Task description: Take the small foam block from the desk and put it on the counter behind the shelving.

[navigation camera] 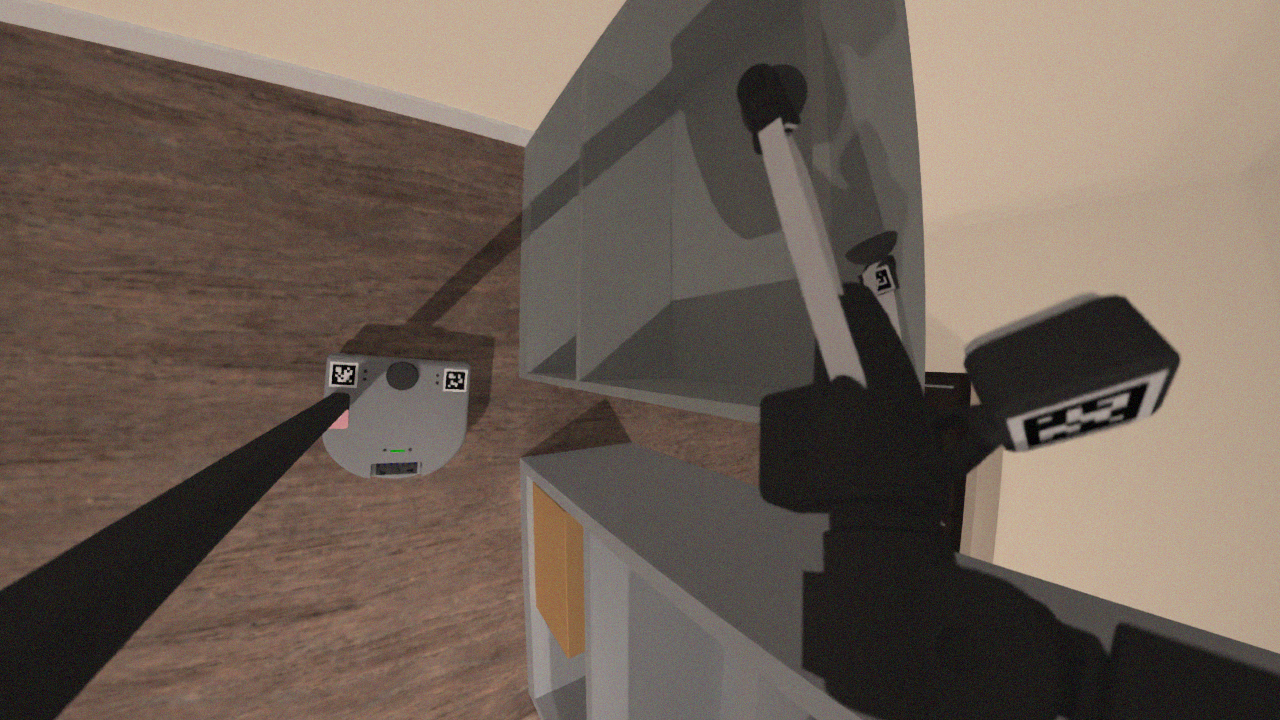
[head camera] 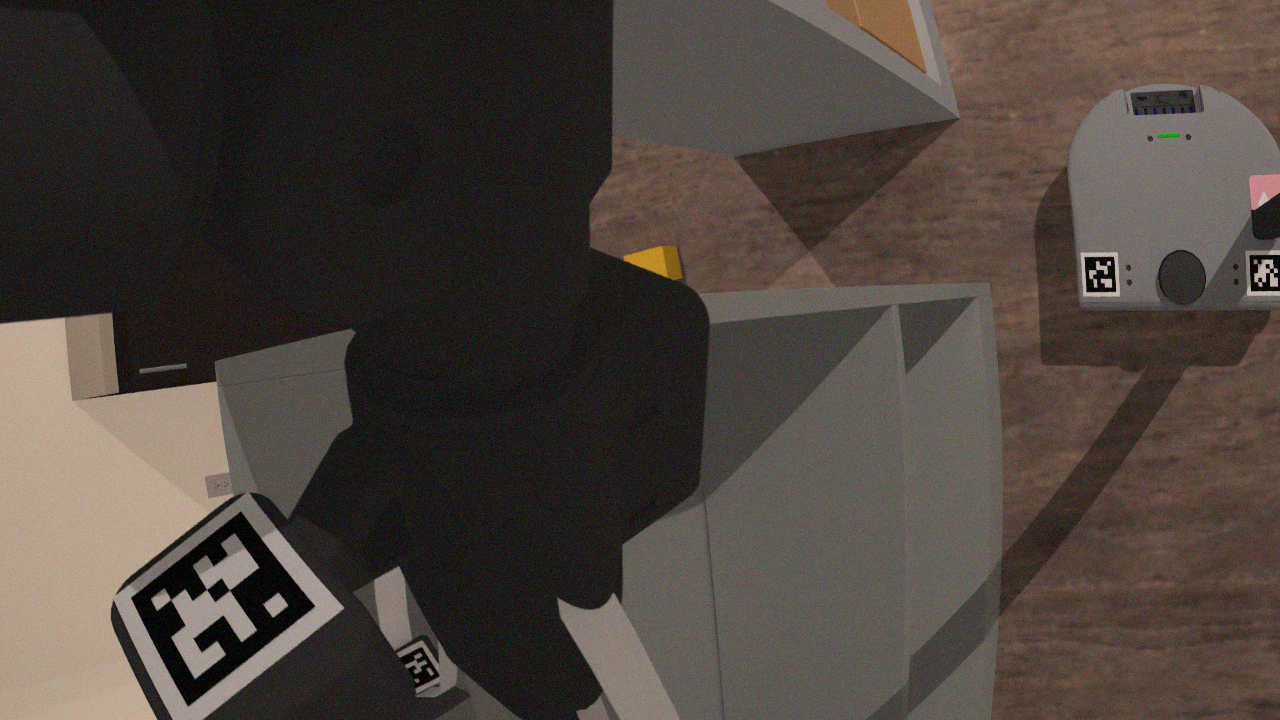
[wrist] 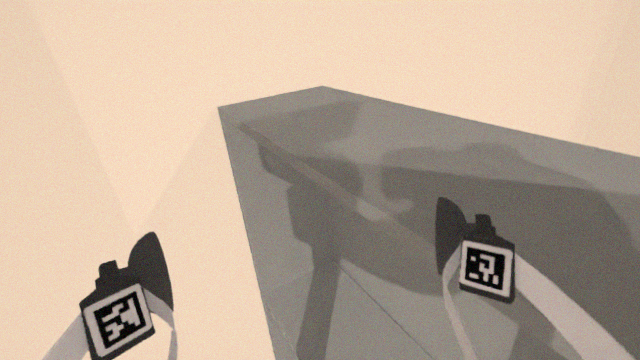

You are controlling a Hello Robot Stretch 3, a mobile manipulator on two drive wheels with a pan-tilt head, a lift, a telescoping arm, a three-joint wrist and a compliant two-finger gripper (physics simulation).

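Frame: origin at the robot's base, x ahead, y left, z up, level; centimetres.
Seen in the pictures: gripper, between the fingertips: point(navigation camera: 826, 168) point(wrist: 304, 240); robot's base, origin of its link: point(navigation camera: 402, 374) point(head camera: 1178, 275).
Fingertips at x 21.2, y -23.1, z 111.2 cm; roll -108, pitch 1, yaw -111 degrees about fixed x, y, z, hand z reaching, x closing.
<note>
Offsets run from my fingertips to a thing's top centre. Level surfaces: height alone.
The gripper point(navigation camera: 821, 174) point(wrist: 300, 250) is open and empty, its fingers wide apart. It is raised high at a grey shelf unit point(head camera: 277, 402) point(navigation camera: 698, 407) point(wrist: 500, 135), and its shadow falls on the unit. A small yellow block @[dx -24.9, dy -77.4, dz -106.6 cm] point(head camera: 657, 261) lies on the floor in the gap between two grey units, partly hidden by the dark wrist; I cannot tell whether it is the foam block. A dark cabinet point(head camera: 179, 349) point(navigation camera: 948, 402) with a pale edge stands beyond the gap, mostly hidden by the arm; it may be the counter. I cannot identify the desk.
A second grey unit point(head camera: 698, 98) point(navigation camera: 662, 510) holds an orange-brown box @[dx -74.9, dy -32.7, dz -76.5 cm] point(head camera: 881, 26) point(navigation camera: 559, 573) and faces the first across a narrow gap. The robot's base point(head camera: 1172, 197) point(navigation camera: 393, 420) stands on the wooden floor @[dz -111.1 cm] point(head camera: 1118, 626) point(navigation camera: 223, 223). A pale wall point(wrist: 125, 75) is behind the units.
</note>
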